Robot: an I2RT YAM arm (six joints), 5 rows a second.
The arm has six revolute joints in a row. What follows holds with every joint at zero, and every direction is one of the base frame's. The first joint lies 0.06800 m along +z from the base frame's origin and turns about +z. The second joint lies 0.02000 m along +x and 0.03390 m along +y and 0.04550 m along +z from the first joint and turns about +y. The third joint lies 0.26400 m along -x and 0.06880 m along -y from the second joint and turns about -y. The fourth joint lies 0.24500 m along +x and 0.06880 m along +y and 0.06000 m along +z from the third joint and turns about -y. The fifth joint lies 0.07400 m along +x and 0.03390 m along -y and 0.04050 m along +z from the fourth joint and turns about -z. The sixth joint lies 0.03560 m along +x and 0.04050 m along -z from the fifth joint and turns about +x. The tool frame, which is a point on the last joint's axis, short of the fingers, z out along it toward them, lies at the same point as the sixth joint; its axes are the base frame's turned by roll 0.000, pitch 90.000 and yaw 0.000 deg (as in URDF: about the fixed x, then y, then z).
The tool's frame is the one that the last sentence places.
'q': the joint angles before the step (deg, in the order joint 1, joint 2, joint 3, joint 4, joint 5, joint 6). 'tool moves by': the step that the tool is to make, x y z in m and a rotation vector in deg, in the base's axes. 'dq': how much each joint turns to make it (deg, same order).
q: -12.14, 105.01, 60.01, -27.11, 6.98, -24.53
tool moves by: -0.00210, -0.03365, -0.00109, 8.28, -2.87, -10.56
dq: -6.27, 1.40, 1.61, -0.04, -6.99, 6.79
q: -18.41, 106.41, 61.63, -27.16, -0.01, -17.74
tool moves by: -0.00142, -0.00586, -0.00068, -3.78, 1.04, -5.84
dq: -0.44, 0.20, 0.04, 0.20, 5.40, 3.92
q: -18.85, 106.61, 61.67, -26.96, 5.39, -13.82
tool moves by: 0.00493, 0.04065, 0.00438, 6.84, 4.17, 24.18
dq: 5.73, 0.00, 1.92, -7.76, -10.12, -16.37
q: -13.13, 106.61, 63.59, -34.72, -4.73, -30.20
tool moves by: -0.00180, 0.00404, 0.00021, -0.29, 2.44, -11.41
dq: 0.95, 0.00, 0.24, -1.92, 3.26, 11.96
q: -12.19, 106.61, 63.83, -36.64, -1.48, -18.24
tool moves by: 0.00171, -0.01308, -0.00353, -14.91, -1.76, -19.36
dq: -0.24, 0.57, -0.83, 4.26, 17.97, 15.82
